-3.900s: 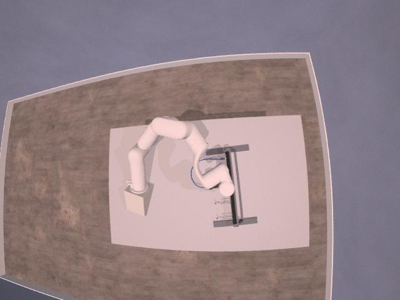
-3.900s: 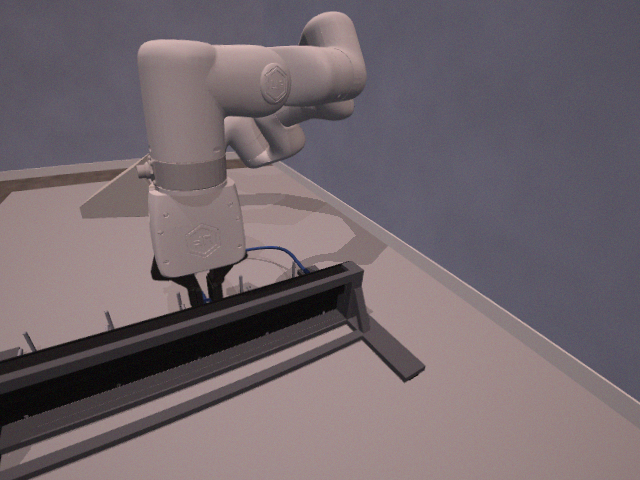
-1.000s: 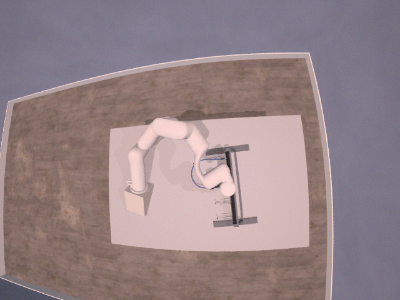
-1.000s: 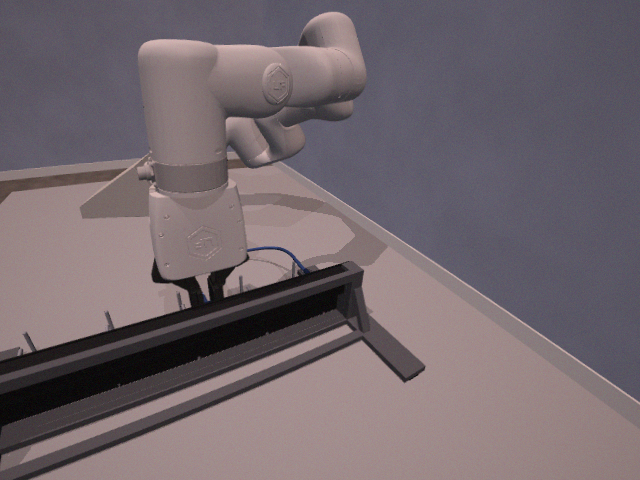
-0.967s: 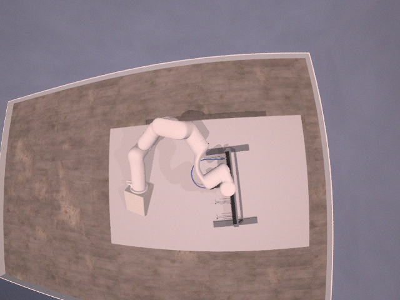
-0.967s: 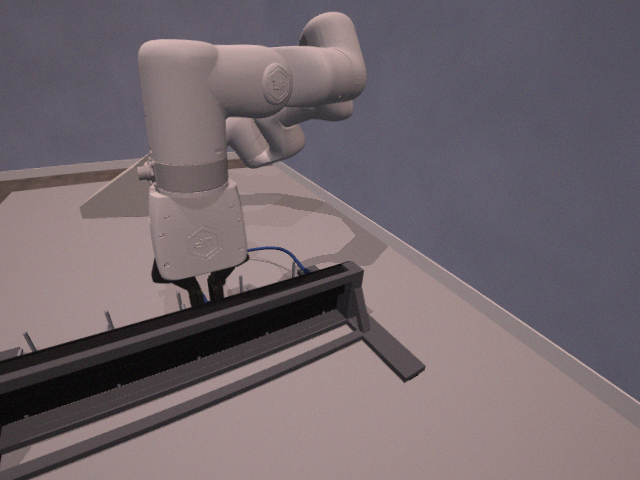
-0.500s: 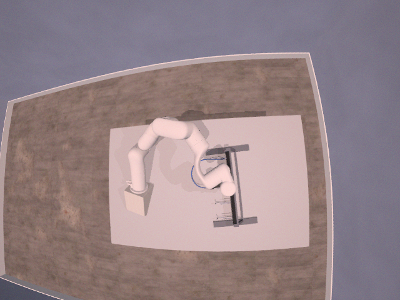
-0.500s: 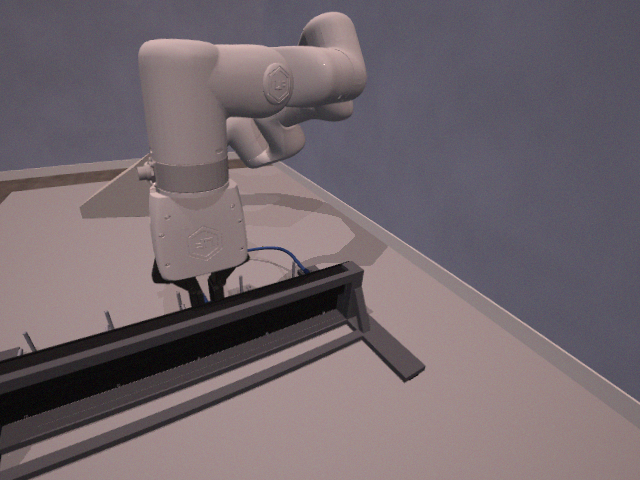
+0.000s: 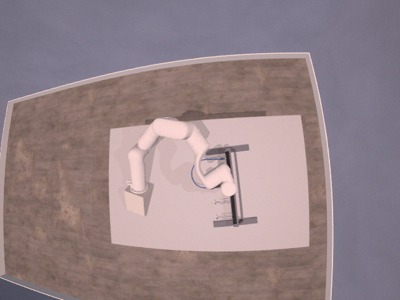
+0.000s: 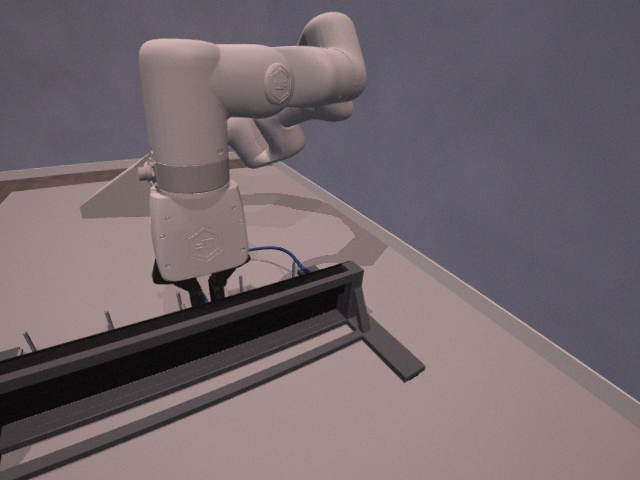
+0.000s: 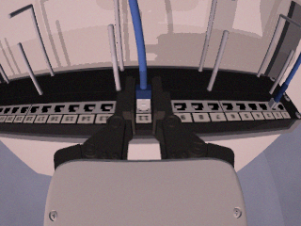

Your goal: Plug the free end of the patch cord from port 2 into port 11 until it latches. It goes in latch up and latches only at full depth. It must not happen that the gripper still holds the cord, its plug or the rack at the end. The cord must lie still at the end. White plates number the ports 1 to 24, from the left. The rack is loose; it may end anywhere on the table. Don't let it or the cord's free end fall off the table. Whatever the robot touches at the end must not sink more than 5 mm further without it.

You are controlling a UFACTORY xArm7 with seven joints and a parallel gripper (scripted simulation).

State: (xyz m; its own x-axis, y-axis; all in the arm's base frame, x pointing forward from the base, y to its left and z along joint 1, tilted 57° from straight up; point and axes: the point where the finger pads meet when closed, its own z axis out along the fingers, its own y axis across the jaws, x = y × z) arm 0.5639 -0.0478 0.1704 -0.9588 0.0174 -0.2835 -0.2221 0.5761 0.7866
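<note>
Now: hand 10 mm short of the plug and 10 mm above it.
</note>
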